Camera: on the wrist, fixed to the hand. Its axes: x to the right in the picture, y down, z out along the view.
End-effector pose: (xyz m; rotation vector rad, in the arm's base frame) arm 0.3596 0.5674 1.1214 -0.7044 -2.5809 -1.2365
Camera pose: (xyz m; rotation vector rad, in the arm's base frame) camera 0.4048 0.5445 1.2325 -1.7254 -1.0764 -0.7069
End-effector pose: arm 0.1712 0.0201 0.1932 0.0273 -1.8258 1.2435
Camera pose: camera 0.1911 0.1250 0.1341 -1.7201 -1.4421 1.9376
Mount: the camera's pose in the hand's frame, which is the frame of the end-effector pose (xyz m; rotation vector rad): -0.0060 0.0858 -0.0866 -0.0525 0.3207 1.5047
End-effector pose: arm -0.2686 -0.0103 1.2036 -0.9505 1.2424 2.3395
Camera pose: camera -0.2770 -0.1301 1.2252 0.1583 -1.3079 -1.5923
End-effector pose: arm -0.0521 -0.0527 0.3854 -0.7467 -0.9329 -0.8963
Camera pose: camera 0.0521 -0.0865 0.3315 -1.0310 0.0890 0.3091
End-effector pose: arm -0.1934 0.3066 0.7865 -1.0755 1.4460 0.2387
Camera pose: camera -0.3141 0.2950 0.7730 0.1674 2.3047 1.1856
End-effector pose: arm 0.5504 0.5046 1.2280 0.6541 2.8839 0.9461
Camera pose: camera 0.5744 0.5161 1.3471 -1.9372 -1.3618 -0.7448
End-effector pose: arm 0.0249 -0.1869 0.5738 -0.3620 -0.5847 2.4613
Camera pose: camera 0.0217 -0.2255 0.4581 0.9828 0.1145 -2.1179
